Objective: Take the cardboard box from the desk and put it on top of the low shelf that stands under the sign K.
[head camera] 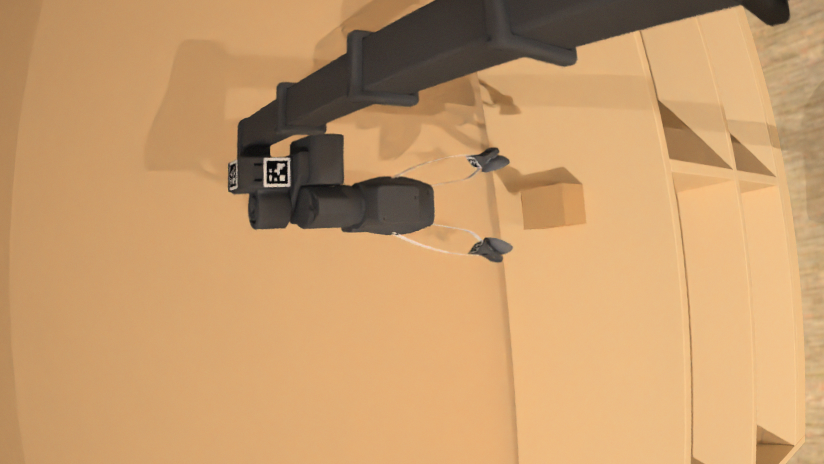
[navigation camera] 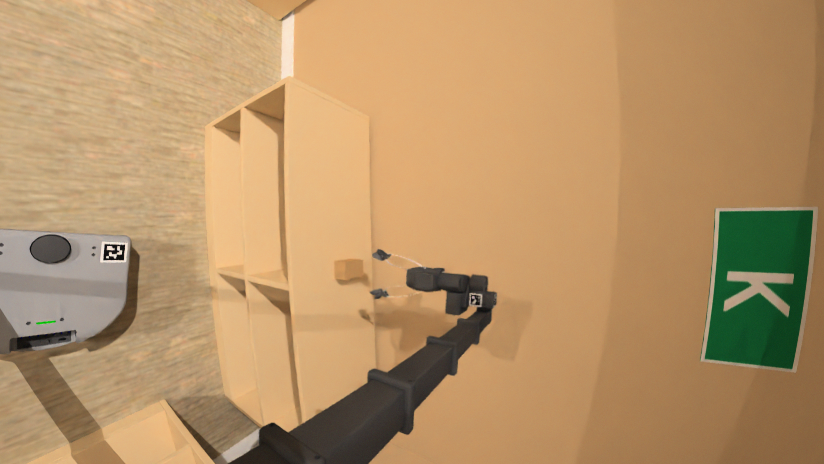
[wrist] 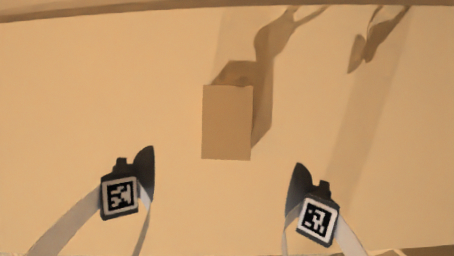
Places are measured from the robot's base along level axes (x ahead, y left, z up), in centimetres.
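Where they show: gripper, fingertip midpoint: (head camera: 507, 204) (navigation camera: 372, 273) (wrist: 222, 173); robot's base at its link origin: (navigation camera: 52, 247).
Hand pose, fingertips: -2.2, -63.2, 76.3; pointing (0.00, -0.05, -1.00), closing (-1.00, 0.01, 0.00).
Note:
Each offset is from my fingertips to the centre of the thing, as dx, dy, dz. Level surfaces: height alone.
The small cardboard box @(+0.2, -3.3, -12.7) (head camera: 543, 206) (navigation camera: 348, 269) (wrist: 226, 122) stands on top of the low shelf @(dz -15.2) (head camera: 599, 322) (navigation camera: 325, 190) (wrist: 75, 90). My gripper (head camera: 495, 204) (navigation camera: 379, 273) (wrist: 222, 173) is open, and its fingers hold nothing. It hangs above the shelf top, apart from the box. In the wrist view the box lies beyond the fingertips, between their lines. The green sign K @(+0.9, -22.8, +98.8) (navigation camera: 758, 288) is on the wall above the shelf in the navigation camera view.
The wall (head camera: 259, 345) (navigation camera: 490, 144) rises behind the shelf. My telescoping arm (head camera: 432, 51) (navigation camera: 369, 409) reaches in over one side of the shelf. My grey base (navigation camera: 69, 288) stands on the floor in front. Another wooden unit (navigation camera: 172, 417) shows at the lower left.

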